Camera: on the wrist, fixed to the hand. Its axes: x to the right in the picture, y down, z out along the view.
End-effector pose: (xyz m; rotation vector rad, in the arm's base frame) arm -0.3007 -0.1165 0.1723 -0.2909 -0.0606 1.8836
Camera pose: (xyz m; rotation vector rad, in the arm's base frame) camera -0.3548 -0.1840 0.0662 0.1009 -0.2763 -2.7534
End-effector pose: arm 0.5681 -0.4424 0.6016 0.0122 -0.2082 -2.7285
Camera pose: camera 0.6347 -0.5284 0.5185 -0.1665 -0.2560 -1.0870
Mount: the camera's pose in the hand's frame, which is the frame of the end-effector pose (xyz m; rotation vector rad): -0.0291 0.0920 -0.0971 0.1358 -0.0914 1.6331
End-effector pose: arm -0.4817 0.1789 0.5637 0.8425 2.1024 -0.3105
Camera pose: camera -0.4675 0.2811 0.6536 2.1837 0.7688 0.3905
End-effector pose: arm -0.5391 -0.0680 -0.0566 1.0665 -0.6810 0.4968
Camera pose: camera -0.5952 0.0567 -0.0508 0.4294 -1.5542 1.8966
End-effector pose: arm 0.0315 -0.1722 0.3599 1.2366 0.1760 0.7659
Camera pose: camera -0.0795 -0.1030 0.4003 1.3888 -1.0094 2.0773
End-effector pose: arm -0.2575 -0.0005 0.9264 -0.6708 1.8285 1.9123
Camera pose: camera -0.2831 -0.1016 1.0151 -0.9302 -1.7237 -1.5429
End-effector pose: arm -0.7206 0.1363 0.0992 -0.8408 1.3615 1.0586
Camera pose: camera -0.8375 0.0731 0.1319 0.6811 1.9458 2.0755
